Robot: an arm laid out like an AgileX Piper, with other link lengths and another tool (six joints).
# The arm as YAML. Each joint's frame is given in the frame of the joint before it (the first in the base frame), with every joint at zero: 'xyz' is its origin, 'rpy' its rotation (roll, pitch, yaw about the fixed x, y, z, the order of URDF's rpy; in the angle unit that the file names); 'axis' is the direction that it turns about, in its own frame. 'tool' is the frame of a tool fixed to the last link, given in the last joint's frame.
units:
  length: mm
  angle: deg
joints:
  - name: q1
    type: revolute
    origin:
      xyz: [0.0, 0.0, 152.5]
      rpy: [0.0, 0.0, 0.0]
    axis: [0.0, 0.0, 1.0]
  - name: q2
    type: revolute
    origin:
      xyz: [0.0, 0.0, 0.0]
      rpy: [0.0, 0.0, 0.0]
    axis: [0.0, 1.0, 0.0]
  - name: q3
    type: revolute
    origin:
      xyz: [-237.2, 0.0, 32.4]
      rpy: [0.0, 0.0, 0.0]
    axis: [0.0, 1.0, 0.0]
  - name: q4
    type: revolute
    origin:
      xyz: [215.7, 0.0, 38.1]
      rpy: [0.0, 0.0, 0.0]
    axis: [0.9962, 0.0, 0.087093]
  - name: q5
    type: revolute
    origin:
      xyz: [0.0, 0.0, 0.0]
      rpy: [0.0, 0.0, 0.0]
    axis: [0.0, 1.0, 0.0]
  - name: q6
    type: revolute
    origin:
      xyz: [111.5, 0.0, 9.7]
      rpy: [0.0, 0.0, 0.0]
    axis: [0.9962, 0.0, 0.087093]
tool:
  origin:
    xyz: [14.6, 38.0, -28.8]
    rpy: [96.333, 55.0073, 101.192]
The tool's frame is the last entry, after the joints.
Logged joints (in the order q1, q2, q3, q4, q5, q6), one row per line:
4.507 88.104 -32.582 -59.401 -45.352 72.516
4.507 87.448 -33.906 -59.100 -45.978 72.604
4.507 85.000 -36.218 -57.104 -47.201 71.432
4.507 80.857 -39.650 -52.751 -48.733 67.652
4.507 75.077 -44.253 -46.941 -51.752 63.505
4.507 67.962 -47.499 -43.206 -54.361 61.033
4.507 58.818 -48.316 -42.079 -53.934 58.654
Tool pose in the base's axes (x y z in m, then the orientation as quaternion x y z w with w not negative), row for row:
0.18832 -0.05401 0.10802 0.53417 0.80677 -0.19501 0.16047
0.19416 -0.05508 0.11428 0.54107 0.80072 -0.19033 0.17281
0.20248 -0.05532 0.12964 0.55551 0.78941 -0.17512 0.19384
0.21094 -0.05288 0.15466 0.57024 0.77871 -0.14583 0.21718
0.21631 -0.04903 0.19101 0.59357 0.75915 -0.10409 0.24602
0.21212 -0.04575 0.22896 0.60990 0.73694 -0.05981 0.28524
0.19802 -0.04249 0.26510 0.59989 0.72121 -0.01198 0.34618
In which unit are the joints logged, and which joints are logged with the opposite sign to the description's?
The joints are logged in degrees. Opposite sign: q1, q5.
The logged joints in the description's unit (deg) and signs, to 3 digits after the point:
-4.507 88.104 -32.582 -59.401 45.352 72.516
-4.507 87.448 -33.906 -59.100 45.978 72.604
-4.507 85.000 -36.218 -57.104 47.201 71.432
-4.507 80.857 -39.650 -52.751 48.733 67.652
-4.507 75.077 -44.253 -46.941 51.752 63.505
-4.507 67.962 -47.499 -43.206 54.361 61.033
-4.507 58.818 -48.316 -42.079 53.934 58.654

